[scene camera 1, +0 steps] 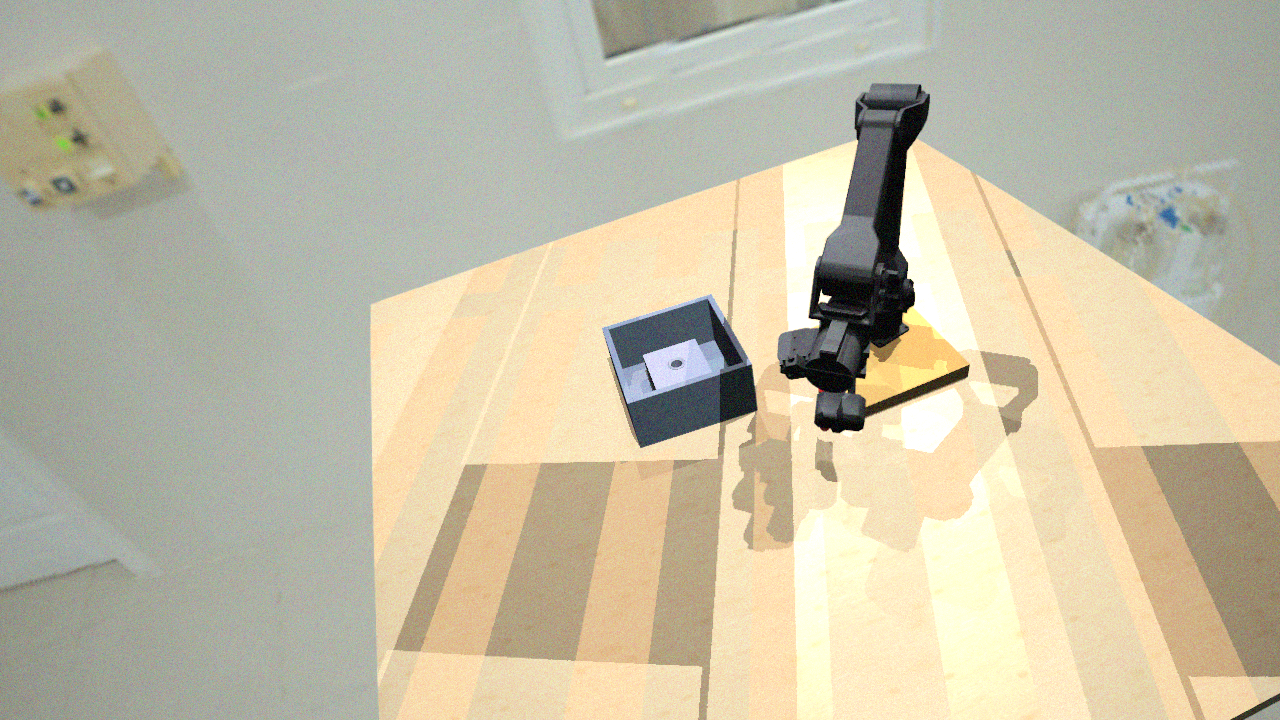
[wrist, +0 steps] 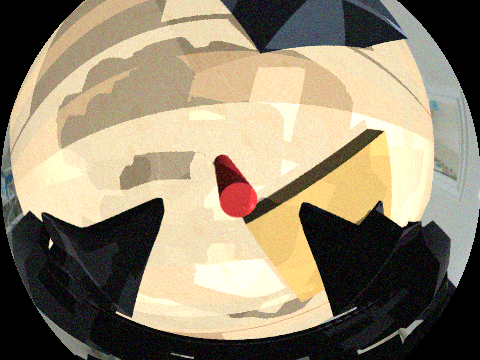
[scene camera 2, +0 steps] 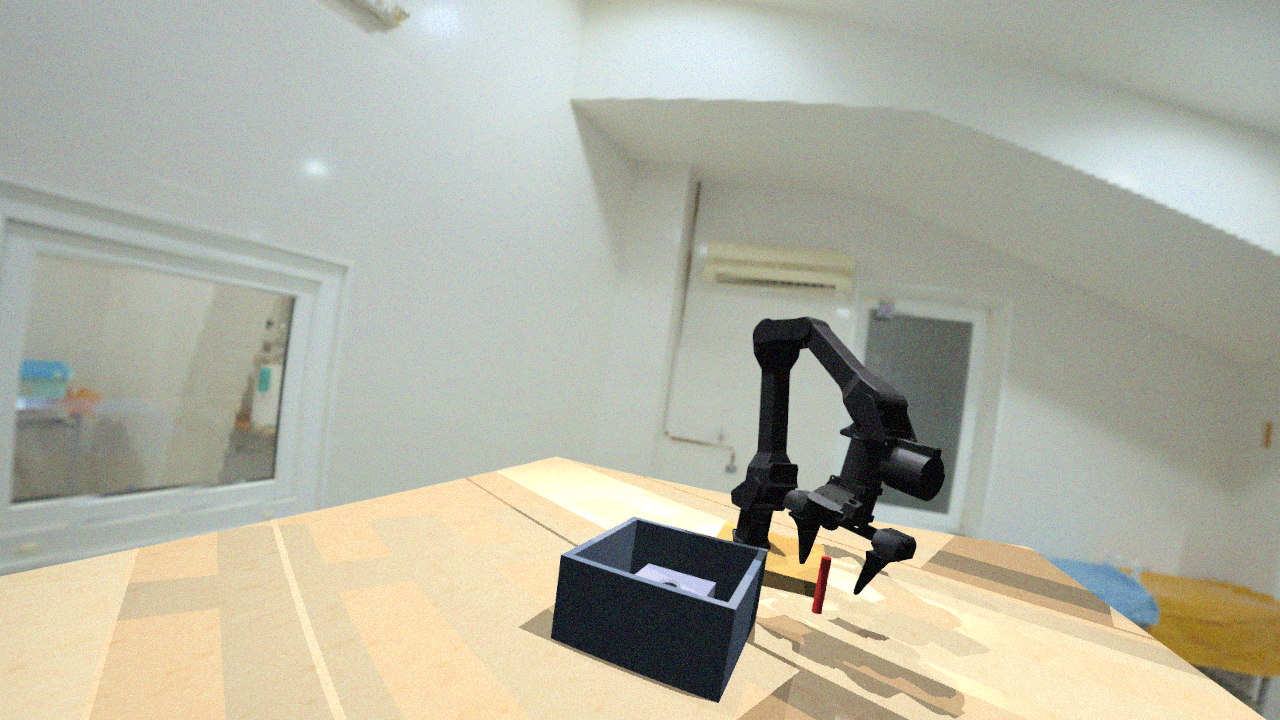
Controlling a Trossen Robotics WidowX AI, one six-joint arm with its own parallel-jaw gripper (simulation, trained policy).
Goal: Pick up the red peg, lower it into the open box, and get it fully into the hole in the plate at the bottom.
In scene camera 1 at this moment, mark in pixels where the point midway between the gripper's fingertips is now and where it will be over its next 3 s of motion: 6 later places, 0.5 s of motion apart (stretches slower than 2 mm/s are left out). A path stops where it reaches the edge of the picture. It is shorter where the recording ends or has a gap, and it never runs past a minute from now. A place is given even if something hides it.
My gripper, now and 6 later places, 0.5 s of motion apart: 838, 405; 828, 416; 806, 398; 768, 363; 723, 340; 687, 336; 669, 349
